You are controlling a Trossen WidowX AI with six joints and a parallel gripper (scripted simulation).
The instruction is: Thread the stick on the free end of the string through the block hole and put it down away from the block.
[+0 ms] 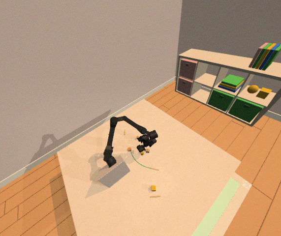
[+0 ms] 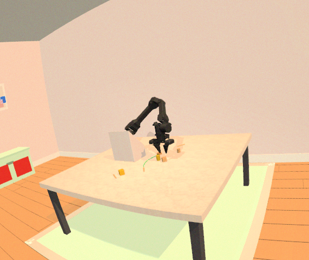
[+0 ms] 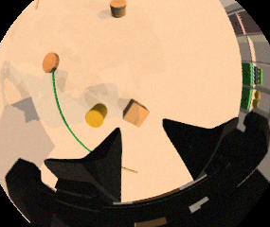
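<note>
The wooden block lies 5 cm below my gripper tip. Also, from my gripper tip: thin wooden stick 7 cm behind, 16 cm to the right, 6 cm below; then wooden cylinder 1 cm ahead, 19 cm to the left, 5 cm below; then yellow cylinder 6 cm behind, 2 cm to the left, 4 cm below.
</note>
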